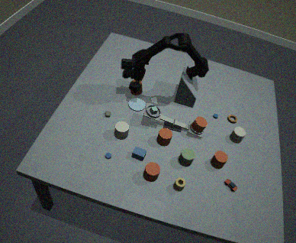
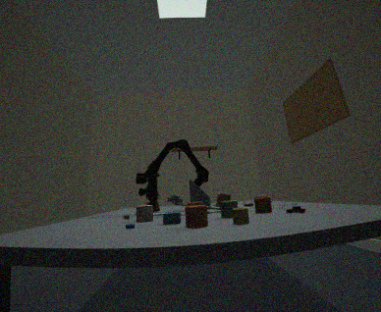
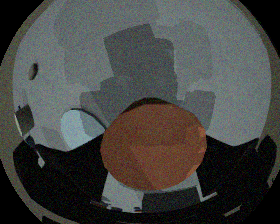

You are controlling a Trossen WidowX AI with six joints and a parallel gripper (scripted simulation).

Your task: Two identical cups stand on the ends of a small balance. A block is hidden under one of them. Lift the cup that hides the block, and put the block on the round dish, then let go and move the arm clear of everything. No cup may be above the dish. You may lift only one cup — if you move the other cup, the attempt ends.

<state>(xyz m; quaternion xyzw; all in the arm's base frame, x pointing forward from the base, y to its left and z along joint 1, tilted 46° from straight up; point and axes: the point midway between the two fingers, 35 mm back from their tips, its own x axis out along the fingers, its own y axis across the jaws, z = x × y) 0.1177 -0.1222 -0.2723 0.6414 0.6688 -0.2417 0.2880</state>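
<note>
Now: gripper tip 19 cm short of the greenish block, 15 cm to the right of it and 6 cm below it. From my gripper tip the other things lie so: blue box: 44 cm ahead, 15 cm to the left, 1 cm below; then pale blue round dish: 10 cm ahead, 4 cm to the left, 2 cm below.
</note>
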